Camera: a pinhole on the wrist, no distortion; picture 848 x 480 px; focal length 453.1 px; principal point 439.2 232.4 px. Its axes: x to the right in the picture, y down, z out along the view. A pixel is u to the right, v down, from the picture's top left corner.
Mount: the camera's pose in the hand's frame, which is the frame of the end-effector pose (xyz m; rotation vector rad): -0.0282 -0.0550 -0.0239 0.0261 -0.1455 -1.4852
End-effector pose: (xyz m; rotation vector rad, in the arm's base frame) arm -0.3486 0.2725 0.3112 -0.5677 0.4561 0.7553
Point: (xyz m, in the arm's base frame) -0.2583 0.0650 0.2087
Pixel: behind the camera
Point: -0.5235 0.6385 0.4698
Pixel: 37 328
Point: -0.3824 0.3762 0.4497
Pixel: 244 252
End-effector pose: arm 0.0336 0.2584 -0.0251 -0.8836 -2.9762 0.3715
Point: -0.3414 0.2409 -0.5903
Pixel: outside the picture
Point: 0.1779 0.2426 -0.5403
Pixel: 270 234
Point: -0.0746 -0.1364 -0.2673
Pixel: 821 146
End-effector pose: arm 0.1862 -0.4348 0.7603 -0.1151 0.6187 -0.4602
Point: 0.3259 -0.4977 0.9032
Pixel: 453 456
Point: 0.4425 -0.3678 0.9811
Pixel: 278 381
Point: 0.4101 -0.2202 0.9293
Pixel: 41 320
